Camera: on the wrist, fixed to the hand. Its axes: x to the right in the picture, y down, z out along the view.
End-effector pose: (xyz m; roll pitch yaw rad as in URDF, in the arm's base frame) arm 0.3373 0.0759 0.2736 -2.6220 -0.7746 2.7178
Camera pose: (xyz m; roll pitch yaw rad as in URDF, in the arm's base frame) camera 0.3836 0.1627 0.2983 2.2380 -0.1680 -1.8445
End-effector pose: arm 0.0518 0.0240 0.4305 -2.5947 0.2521 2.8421
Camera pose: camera 0.0646 0.1234 0.4462 -2.9966 -0.2407 -1.9459
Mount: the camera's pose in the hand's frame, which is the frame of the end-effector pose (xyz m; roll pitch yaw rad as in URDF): 0.0126 0.0742 -0.0680 -0.1212 -0.2951 -1.5587
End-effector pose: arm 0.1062 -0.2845 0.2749 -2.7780 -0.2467 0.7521
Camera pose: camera 0.1724 -0.3507 0.3140 2.7774 -0.0692 2.3284
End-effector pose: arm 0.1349 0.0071 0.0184 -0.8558 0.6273 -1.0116
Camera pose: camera 0.1067 0.0471 -0.0705 -1.1824 -0.8219 -1.6535
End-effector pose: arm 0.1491 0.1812 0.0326 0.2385 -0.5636 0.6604
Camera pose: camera 0.1239 0.2733 -0.0017 0.4461 -0.0540 -0.9309
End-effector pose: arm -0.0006 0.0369 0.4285 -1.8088 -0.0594 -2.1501
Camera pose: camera -0.0792 0.0693 0.3733 2.9268 -1.0359 -0.5016
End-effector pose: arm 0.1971 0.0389 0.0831 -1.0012 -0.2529 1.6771
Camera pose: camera 0.2103 0.0775 -0.0098 0.6219 -1.2076 -0.5966
